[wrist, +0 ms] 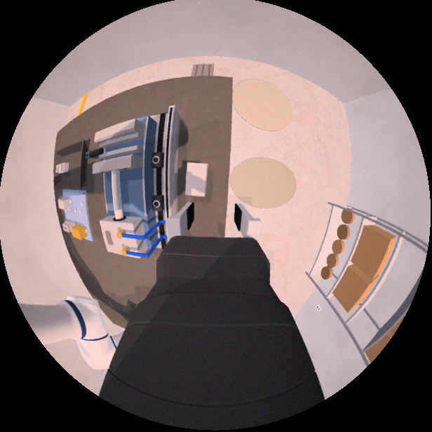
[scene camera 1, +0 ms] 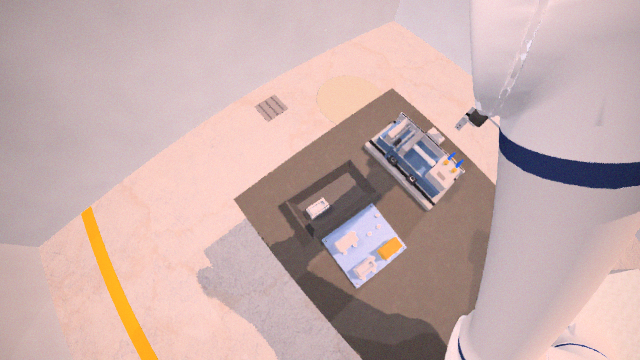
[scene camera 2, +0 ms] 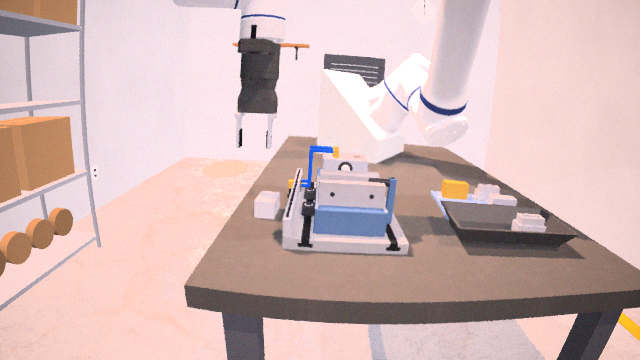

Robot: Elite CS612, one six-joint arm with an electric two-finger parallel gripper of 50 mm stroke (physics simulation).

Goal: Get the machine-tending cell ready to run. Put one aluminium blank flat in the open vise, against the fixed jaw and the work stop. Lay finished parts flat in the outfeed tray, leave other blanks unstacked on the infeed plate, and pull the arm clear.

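Pixels of known places: gripper, fingertip midpoint: (scene camera 1: 460, 124) (scene camera 2: 253, 147); arm's base, origin of the base link: (scene camera 2: 377, 113).
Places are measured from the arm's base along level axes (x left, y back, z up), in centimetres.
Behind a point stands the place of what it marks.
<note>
My gripper (scene camera 2: 254, 144) {z -3.5, x -26.2, y -66.7 cm} (wrist: 213, 211) is open and empty, high above the table's side edge near the vise. A pale block (scene camera 1: 436, 135) {z -11.8, x -22.2, y -69.8 cm} (scene camera 2: 267, 205) {z -12.4, x -21.7, y -72.9 cm} (wrist: 196, 179) lies on the table beside the vise base, apart from the fingers. The vise (scene camera 2: 350, 221) {z -10.7, x -7.0, y -80.7 cm} (wrist: 131, 190) has a blue body and grey jaws; thin strips show between them, and I cannot tell whether a blank is there. The dark outfeed tray (scene camera 2: 510, 238) {z -12.5, x 20.8, y -78.6 cm} (wrist: 84, 165) holds a pale stepped part (scene camera 1: 318, 208) {z -11.8, x 27.5, y -72.4 cm} (scene camera 2: 529, 223) {z -11.4, x 26.8, y -73.9 cm} (wrist: 62, 168). The light blue plate (scene camera 1: 367, 248) {z -14.2, x 22.4, y -55.0 cm} (wrist: 82, 197) carries two pale parts (scene camera 1: 346, 242) {z -10.7, x 26.9, y -59.9 cm} (scene camera 1: 365, 269) {z -12.1, x 26.9, y -50.8 cm}.
An orange block (scene camera 1: 390, 248) {z -10.6, x 18.0, y -51.3 cm} (scene camera 2: 455, 189) {z -12.0, x 17.3, y -52.9 cm} (wrist: 79, 231) sits on the blue plate. Blue bent hoses (scene camera 2: 311, 165) {z -7.4, x -15.7, y -61.0 cm} (wrist: 150, 231) rise from the vise's end block, on the gripper's side. A shelf rack (scene camera 2: 83, 125) with boxes stands off the table. The arm's thick link covers scene camera 1's right side.
</note>
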